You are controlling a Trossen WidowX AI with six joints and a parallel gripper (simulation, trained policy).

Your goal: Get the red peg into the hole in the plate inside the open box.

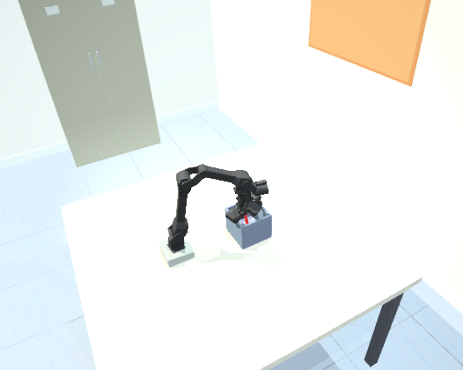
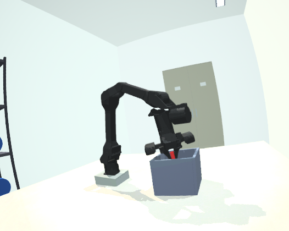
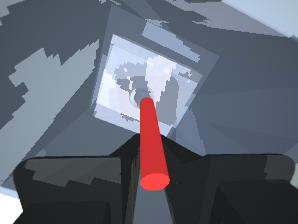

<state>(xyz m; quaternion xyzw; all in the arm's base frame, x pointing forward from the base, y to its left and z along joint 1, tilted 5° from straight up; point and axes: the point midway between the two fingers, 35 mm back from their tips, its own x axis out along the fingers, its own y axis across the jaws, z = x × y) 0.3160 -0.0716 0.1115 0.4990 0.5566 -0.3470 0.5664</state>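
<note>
Right now the red peg is 20 mm to the right of my gripper tip and 10 mm above it. From my gripper tip the other things lie so: plate 50 mm below, 20 mm to the right, 20 mm ahead.
</note>
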